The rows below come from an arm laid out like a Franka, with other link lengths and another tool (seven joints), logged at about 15 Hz.
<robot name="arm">
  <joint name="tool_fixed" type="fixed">
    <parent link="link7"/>
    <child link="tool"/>
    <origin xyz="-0.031 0.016 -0.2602" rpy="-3.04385 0 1.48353"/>
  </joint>
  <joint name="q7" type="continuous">
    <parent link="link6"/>
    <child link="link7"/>
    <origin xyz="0.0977 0 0"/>
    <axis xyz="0 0 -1"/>
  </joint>
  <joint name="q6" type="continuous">
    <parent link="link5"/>
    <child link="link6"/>
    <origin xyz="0 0 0"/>
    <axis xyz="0 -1 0"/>
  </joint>
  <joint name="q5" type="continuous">
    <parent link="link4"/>
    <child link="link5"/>
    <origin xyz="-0.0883 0 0.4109"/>
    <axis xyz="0 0 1"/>
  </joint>
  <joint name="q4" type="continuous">
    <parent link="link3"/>
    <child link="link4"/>
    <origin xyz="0.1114 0 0"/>
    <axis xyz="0 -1 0"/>
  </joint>
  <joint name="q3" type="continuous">
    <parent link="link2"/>
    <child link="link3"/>
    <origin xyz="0 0 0.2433"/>
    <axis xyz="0 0 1"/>
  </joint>
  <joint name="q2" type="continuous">
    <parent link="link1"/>
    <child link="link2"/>
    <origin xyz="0 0 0"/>
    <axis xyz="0 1 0"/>
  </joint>
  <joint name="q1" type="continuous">
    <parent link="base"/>
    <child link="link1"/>
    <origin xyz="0 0 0.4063"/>
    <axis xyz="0 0 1"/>
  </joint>
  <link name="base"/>
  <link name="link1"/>
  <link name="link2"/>
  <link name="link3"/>
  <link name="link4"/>
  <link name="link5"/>
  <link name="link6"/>
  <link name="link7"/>
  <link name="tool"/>
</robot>
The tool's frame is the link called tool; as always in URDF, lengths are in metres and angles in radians. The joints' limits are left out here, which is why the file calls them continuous.
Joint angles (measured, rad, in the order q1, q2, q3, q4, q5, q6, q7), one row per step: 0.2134, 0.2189, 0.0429, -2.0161, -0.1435, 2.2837, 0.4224; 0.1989, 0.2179, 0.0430, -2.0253, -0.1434, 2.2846, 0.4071; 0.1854, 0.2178, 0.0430, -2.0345, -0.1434, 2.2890, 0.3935; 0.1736, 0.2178, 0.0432, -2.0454, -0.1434, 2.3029, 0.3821; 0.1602, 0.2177, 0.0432, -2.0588, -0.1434, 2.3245, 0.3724; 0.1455, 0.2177, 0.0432, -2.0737, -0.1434, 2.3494, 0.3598; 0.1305, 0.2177, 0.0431, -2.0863, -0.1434, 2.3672, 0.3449; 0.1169, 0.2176, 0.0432, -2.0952, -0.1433, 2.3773, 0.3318; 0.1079, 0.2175, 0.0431, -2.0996, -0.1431, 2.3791, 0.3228; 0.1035, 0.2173, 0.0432, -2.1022, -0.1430, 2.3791, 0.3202; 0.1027, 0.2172, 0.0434, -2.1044, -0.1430, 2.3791, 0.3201; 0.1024, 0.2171, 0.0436, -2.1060, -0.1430, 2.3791, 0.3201; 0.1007, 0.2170, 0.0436, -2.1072, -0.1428, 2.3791, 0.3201; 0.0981, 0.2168, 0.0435, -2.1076, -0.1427, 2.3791, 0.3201; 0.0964, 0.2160, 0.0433, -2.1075, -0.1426, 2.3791, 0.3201
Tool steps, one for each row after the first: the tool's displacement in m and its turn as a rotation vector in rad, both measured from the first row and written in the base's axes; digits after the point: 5 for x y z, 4 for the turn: -0.00149, -0.00996, -0.00354, -0.0028, 0.0084, 0.0009; -0.00262, -0.01901, -0.00732, -0.0044, 0.0143, 0.0015; -0.00260, -0.02614, -0.01113, -0.0032, 0.0127, 0.0027; -0.00167, -0.03388, -0.01534, -0.0003, 0.0060, 0.0013; -0.00069, -0.04236, -0.01995, 0.0030, -0.0021, 0.0017; -0.00059, -0.05153, -0.02408, 0.0043, -0.0056, 0.0033; -0.00096, -0.05995, -0.02714, 0.0045, -0.0056, 0.0038; -0.00176, -0.06585, -0.02889, 0.0036, -0.0023, 0.0037; -0.00255, -0.06866, -0.02993, 0.0032, 0.0002, 0.0019; -0.00350, -0.06916, -0.03086, 0.0029, 0.0023, 0.0014; -0.00422, -0.06931, -0.03151, 0.0027, 0.0038, 0.0013; -0.00459, -0.07038, -0.03198, 0.0027, 0.0049, -0.0005; -0.00447, -0.07201, -0.03204, 0.0027, 0.0051, -0.0033; -0.00404, -0.07312, -0.03151, 0.0029, 0.0042, -0.0052
